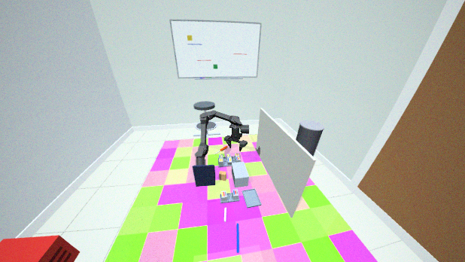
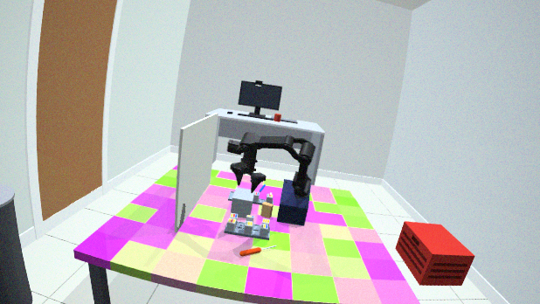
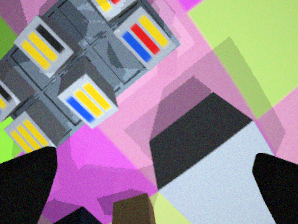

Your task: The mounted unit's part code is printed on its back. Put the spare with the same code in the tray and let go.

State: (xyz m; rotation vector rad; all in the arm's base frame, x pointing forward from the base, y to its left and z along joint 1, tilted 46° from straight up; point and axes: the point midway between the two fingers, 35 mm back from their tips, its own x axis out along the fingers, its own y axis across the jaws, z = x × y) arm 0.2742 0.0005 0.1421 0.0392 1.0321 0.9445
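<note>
Now: the spare 14 cm below my gripper tip, 11 cm behind it and 5 cm to the left of it. From my gripper tip the other things lie so: mounted unit (14 cm to the right, 13 cm below); small brown block (14 cm below, 13 cm behind, 12 cm to the right); tall white panel (24 cm ahead, 17 cm to the right, 5 cm above).
</note>
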